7 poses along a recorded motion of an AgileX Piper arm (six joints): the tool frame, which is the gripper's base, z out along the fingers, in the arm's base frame.
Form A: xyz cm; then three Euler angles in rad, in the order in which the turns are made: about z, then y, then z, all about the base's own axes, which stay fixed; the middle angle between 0 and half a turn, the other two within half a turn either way.
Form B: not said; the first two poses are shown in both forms.
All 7 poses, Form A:
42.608 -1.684 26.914 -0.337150 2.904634 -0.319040
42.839 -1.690 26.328 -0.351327 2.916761 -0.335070
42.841 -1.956 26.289 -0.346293 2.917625 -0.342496
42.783 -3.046 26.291 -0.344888 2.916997 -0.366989
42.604 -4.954 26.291 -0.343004 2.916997 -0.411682
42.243 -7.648 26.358 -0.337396 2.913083 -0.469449
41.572 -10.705 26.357 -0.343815 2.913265 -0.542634
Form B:
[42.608 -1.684 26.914], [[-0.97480 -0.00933 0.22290], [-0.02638 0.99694 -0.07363], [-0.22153 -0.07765 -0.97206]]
[42.839 -1.690 26.328], [[-0.97755 -0.00808 0.21054], [-0.02403 0.99702 -0.07331], [-0.20932 -0.07672 -0.97483]]
[42.841 -1.956 26.289], [[-0.97786 0.00419 0.20920], [-0.01169 0.99715 -0.07459], [-0.20892 -0.07538 -0.97502]]
[42.783 -3.046 26.291], [[-0.97769 0.03003 0.20788], [0.01362 0.99671 -0.07991], [-0.20960 -0.07530 -0.97488]]
[42.604 -4.954 26.291], [[-0.97597 0.07637 0.20410], [0.05916 0.99426 -0.08912], [-0.20974 -0.07490 -0.97488]]
[42.243 -7.648 26.358], [[-0.96942 0.13934 0.20202], [0.12057 0.98740 -0.10248], [-0.21375 -0.07499 -0.97401]]
[41.572 -10.705 26.357], [[-0.95938 0.20500 0.19383], [0.18489 0.97578 -0.11689], [-0.21310 -0.07630 -0.97405]]

